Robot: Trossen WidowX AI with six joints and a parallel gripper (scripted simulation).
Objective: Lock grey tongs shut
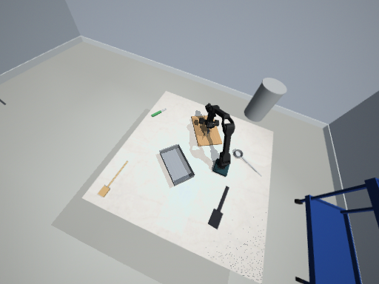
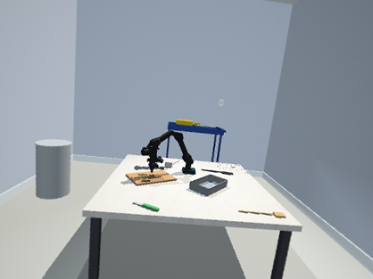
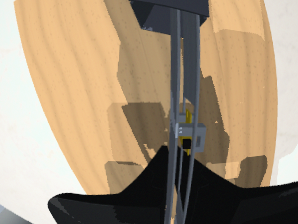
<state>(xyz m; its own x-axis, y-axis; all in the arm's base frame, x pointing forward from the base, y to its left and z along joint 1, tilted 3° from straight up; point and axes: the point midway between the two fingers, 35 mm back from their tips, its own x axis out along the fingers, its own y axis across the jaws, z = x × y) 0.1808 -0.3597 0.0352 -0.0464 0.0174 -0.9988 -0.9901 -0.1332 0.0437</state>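
Right now the wooden board is 4 cm below my gripper tip. The rest, counted from my gripper tip: black spatula (20 cm behind, 70 cm to the left, 4 cm below); then green-handled tool (50 cm ahead, 8 cm to the right, 4 cm below); then grey roasting tin (19 cm ahead, 45 cm to the left, 2 cm below).
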